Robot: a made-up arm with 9 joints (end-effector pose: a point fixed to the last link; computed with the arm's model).
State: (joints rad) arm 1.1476 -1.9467 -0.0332 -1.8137 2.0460 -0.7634 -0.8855 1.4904 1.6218
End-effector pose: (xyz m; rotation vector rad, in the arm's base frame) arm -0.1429 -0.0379 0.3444 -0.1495 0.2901 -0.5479
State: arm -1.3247 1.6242 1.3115 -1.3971 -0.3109 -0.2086 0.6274 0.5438 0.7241
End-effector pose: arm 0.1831 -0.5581 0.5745 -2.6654 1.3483 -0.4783
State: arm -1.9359 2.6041 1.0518 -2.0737 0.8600 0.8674 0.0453 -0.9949 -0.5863
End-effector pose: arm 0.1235 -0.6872 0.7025 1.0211 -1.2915 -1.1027
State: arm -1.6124 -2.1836 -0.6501 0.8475 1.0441 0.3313 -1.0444 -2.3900 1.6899
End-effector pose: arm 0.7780 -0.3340 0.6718 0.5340 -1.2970 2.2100
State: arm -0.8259 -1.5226 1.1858 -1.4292 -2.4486 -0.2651 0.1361 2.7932 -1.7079
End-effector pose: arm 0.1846 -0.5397 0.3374 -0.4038 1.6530 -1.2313
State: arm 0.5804 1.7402 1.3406 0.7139 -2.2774 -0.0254 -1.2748 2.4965 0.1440
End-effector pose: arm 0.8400 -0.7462 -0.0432 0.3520 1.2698 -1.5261
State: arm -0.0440 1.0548 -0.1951 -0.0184 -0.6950 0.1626 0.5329 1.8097 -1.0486
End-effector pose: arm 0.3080 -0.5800 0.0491 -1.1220 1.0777 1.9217
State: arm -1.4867 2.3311 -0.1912 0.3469 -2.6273 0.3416 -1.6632 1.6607 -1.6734
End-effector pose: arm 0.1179 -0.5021 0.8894 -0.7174 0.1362 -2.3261
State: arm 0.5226 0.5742 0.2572 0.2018 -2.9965 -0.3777 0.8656 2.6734 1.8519
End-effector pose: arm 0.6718 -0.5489 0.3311 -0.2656 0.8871 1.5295
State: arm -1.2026 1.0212 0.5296 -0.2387 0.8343 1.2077 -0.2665 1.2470 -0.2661
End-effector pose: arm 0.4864 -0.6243 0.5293 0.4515 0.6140 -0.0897
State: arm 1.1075 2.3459 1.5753 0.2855 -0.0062 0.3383 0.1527 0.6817 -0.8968
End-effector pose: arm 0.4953 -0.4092 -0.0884 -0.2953 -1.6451 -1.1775
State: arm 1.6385 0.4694 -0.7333 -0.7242 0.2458 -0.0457 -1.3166 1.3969 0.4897
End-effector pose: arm -0.0441 -0.9373 0.2354 1.6622 -0.8848 0.7441
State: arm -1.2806 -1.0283 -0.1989 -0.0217 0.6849 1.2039 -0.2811 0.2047 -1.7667
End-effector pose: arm 0.6195 -0.3568 0.2398 -1.8885 1.5308 0.9578
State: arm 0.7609 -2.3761 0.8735 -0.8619 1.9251 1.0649 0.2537 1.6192 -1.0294
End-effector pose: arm 0.2255 -0.1155 0.2625 -0.9170 -0.5926 -2.8752
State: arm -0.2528 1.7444 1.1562 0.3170 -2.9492 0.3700 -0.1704 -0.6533 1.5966
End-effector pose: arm 0.9308 -0.5193 0.4465 0.8753 1.8187 1.5463
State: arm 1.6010 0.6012 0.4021 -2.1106 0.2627 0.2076 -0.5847 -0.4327 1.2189
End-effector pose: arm 0.2132 -0.4843 0.3384 0.1113 0.9952 1.4370
